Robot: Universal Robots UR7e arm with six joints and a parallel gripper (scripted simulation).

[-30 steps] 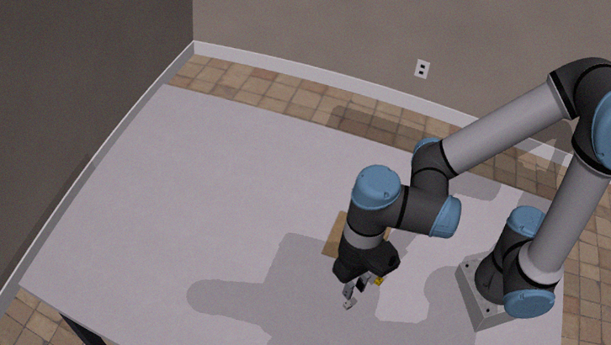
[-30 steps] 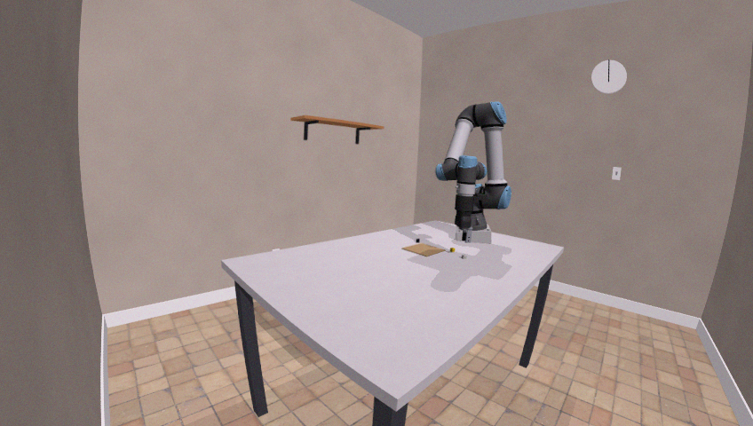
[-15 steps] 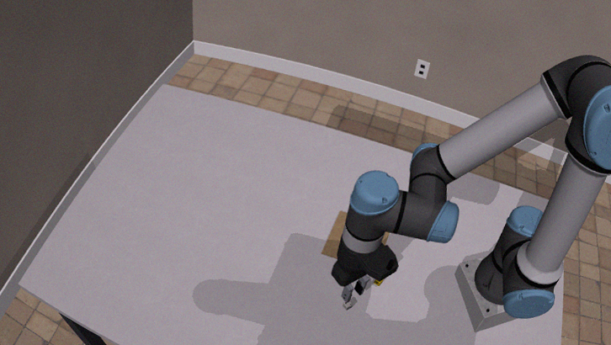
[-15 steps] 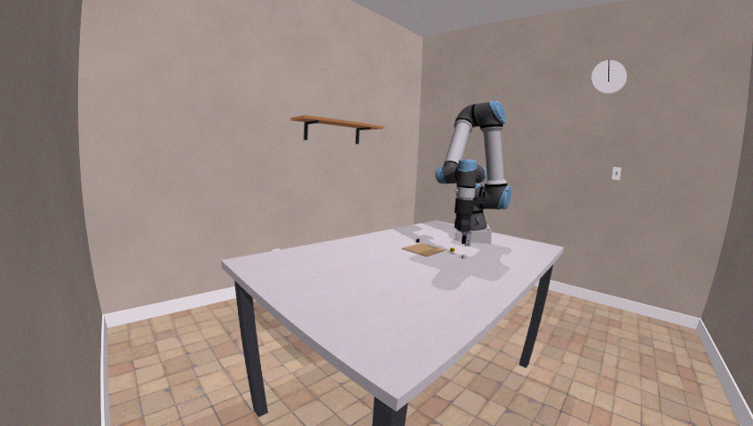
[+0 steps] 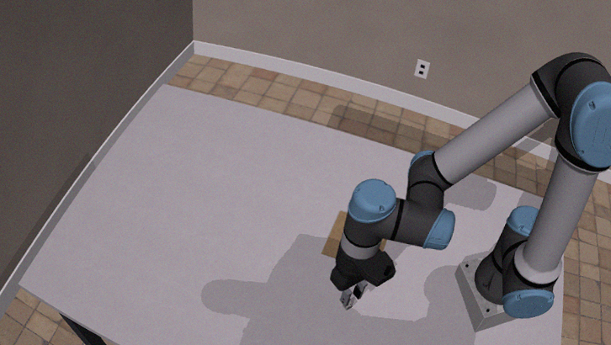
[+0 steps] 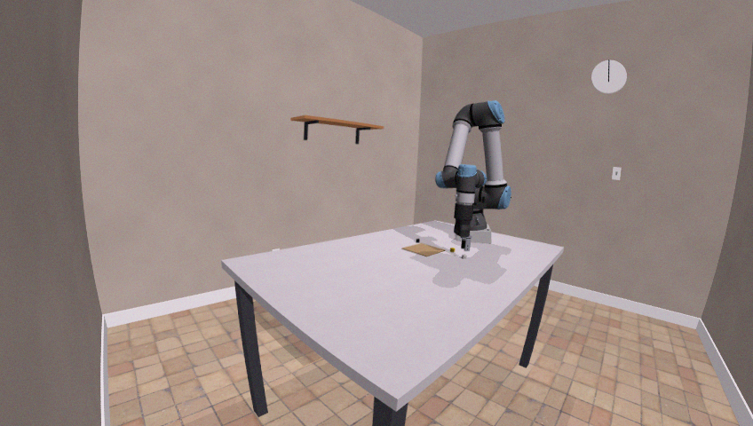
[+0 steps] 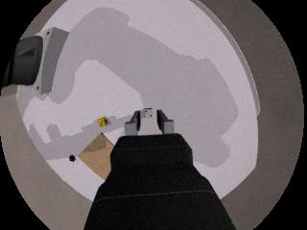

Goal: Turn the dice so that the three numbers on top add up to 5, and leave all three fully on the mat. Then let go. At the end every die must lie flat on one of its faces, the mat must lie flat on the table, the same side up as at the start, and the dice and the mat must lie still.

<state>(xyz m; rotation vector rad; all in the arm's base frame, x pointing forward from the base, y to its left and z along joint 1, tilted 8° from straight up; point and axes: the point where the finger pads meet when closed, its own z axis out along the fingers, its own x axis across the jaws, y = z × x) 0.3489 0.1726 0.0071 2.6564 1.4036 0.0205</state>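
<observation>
Right now the white die is 50 mm below my hand. The rest, counted from my hand: mat 190 mm to the right, 50 mm below, 40 mm ahead; then black die 290 mm to the right, 50 mm below, 30 mm behind; then yellow die 90 mm to the right, 50 mm below, 40 mm behind.
</observation>
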